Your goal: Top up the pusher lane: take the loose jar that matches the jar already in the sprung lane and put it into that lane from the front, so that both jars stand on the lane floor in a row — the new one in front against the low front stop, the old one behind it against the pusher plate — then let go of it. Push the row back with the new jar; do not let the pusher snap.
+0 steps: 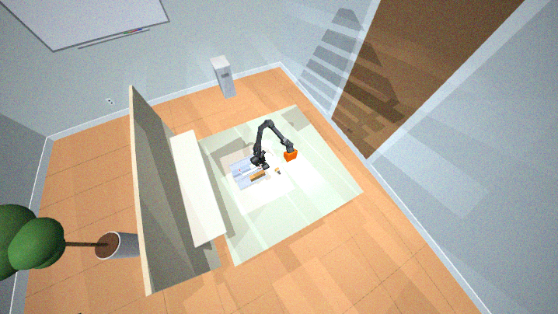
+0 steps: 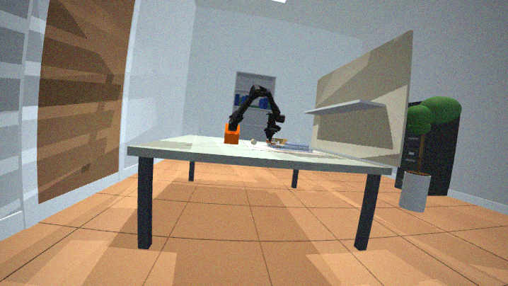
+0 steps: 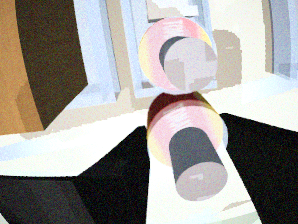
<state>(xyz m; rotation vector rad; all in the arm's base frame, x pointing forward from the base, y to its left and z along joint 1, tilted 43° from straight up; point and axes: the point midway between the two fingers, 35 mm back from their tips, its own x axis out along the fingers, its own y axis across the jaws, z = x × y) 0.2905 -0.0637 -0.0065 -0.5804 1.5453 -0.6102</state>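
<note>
Right now my gripper tip is 180 mm short of the lane unit, 30 mm to the left of it and 30 mm above it. From my gripper tip the other things lie so: shelf wall (660 mm ahead, 350 mm above).
</note>
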